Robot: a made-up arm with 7 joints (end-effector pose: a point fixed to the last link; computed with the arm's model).
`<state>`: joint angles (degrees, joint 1 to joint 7).
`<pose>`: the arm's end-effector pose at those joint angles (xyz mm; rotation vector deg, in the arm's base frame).
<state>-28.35 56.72 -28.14 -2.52 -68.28 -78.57 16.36</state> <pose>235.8 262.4 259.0 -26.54 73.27 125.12</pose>
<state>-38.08 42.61 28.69 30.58 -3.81 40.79 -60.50</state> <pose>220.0 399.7 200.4 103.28 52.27 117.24</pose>
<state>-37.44 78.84 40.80 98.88 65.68 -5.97 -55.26</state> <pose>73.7 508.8 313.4 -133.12 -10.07 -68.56</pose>
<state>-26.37 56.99 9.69 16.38 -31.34 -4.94 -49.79</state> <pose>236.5 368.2 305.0 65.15 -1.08 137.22</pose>
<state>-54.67 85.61 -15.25 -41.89 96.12 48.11 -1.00</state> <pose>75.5 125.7 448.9 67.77 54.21 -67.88</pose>
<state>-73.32 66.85 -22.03 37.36 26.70 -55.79 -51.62</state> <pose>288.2 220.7 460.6 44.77 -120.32 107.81</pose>
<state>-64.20 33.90 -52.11 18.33 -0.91 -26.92 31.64</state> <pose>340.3 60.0 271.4 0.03 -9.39 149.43</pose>
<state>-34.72 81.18 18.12 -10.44 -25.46 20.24 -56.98</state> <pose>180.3 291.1 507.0 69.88 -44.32 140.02</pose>
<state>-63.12 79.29 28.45 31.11 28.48 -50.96 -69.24</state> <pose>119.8 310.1 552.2 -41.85 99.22 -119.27</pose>
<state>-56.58 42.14 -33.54 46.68 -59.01 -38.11 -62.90</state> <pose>379.7 259.8 244.0 39.06 -1.59 111.01</pose>
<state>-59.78 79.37 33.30 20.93 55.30 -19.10 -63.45</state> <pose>115.2 315.7 560.6 -54.05 62.82 -101.90</pose>
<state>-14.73 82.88 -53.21 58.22 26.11 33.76 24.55</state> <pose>141.7 420.4 281.4 -55.15 97.58 -29.94</pose>
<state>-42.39 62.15 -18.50 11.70 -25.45 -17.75 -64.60</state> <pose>303.1 260.5 348.9 63.39 -45.27 104.53</pose>
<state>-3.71 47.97 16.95 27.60 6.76 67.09 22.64</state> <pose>67.2 393.7 188.3 -72.28 -0.25 -45.68</pose>
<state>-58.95 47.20 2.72 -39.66 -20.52 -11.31 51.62</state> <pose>162.7 178.4 415.5 -68.20 52.29 128.42</pose>
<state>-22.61 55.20 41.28 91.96 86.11 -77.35 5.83</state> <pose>109.6 390.5 145.3 93.96 -44.24 140.81</pose>
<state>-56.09 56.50 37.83 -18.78 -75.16 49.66 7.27</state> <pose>182.1 297.4 420.4 22.22 48.35 137.48</pose>
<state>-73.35 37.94 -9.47 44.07 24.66 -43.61 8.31</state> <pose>355.7 192.2 377.8 -18.02 -36.11 166.85</pose>
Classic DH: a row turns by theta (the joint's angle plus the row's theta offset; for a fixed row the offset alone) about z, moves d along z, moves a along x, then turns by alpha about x. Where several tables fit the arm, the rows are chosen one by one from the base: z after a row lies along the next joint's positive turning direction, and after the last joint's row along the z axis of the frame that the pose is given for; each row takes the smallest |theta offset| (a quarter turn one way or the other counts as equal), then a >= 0, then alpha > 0; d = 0 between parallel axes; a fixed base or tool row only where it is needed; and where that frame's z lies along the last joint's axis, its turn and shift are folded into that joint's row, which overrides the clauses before.
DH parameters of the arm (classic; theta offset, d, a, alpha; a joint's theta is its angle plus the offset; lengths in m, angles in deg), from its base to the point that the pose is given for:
base (fixed): -4.07 0.3278 -0.0043 -74.51
joint 1: -75.12 0.0319 -0.0093 -90
joint 2: 74 -0.0067 -0.036 90
joint 3: 90 -0.2566 0.0103 -90
joint 4: 90 0.0335 0.0042 90
joint 5: 0 0.1344 -0.0097 -90
joint 6: -90 0.0224 0.0614 90
joint 7: -50.55 -0.0134 -0.0268 -55.85
tool (fixed): -135.11 0.0134 0 0

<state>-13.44 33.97 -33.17 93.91 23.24 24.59 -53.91</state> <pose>40.0 382.3 8.6 -159.02 7.47 12.05</pose>
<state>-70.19 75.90 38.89 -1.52 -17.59 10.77 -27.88</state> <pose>40.2 341.4 543.4 37.88 10.91 -171.82</pose>
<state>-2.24 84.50 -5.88 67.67 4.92 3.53 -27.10</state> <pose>101.1 483.2 374.5 -104.35 24.63 -58.85</pose>
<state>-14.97 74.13 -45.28 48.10 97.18 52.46 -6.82</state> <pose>171.7 343.9 201.4 -26.04 125.97 -3.91</pose>
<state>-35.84 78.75 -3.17 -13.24 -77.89 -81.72 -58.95</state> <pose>164.7 283.0 485.3 -44.32 -37.98 97.94</pose>
